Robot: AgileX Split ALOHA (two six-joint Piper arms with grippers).
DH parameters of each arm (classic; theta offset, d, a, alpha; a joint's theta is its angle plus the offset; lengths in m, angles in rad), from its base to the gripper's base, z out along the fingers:
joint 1: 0 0.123 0 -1.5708
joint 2: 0.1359 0 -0.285 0
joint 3: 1.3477 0 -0.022 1.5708
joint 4: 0 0.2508 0 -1.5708
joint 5: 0 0 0.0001 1.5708
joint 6: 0 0.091 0 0
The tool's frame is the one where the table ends.
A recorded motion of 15 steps. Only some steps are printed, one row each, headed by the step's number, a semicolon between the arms.
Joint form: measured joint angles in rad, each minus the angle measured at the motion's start. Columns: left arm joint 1, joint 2, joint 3, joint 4, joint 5, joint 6; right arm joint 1, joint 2, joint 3, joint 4, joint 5, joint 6.
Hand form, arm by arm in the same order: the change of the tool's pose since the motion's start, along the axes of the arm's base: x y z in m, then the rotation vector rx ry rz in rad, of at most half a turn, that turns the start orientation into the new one. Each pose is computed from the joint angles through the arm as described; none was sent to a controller.
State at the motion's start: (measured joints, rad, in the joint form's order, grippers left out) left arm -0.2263 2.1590 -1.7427 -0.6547 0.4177 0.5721; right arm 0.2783 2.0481 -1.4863 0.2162 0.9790 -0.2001
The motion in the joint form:
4: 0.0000 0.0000 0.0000 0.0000 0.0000 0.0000; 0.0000 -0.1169 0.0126 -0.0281 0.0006 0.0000
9: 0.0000 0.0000 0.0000 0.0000 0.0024 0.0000; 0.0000 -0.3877 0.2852 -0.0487 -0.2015 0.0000
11: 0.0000 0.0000 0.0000 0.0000 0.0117 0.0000; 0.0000 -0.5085 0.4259 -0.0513 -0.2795 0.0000
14: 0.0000 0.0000 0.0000 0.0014 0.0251 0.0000; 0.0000 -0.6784 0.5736 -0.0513 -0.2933 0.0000
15: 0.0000 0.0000 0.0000 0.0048 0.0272 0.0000; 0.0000 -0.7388 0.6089 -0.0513 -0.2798 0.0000
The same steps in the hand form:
4: 0.0000 0.0000 0.0000 0.0000 0.0000 0.0000; -0.0097 -0.0049 0.0436 0.0039 -0.1067 0.0116
9: -0.0002 -0.0001 -0.0001 0.0000 0.0020 -0.0014; -0.0616 -0.0234 0.0756 0.0246 -0.3053 -0.0151
11: -0.0008 -0.0004 -0.0006 -0.0002 0.0096 -0.0067; -0.0908 -0.0328 0.0787 0.0321 -0.3622 -0.0267
14: -0.0017 -0.0009 -0.0013 0.0010 0.0202 -0.0149; -0.1330 -0.0450 0.0865 0.0411 -0.3967 -0.0299
15: -0.0018 -0.0008 -0.0015 0.0041 0.0212 -0.0172; -0.1470 -0.0489 0.0915 0.0457 -0.4077 -0.0284

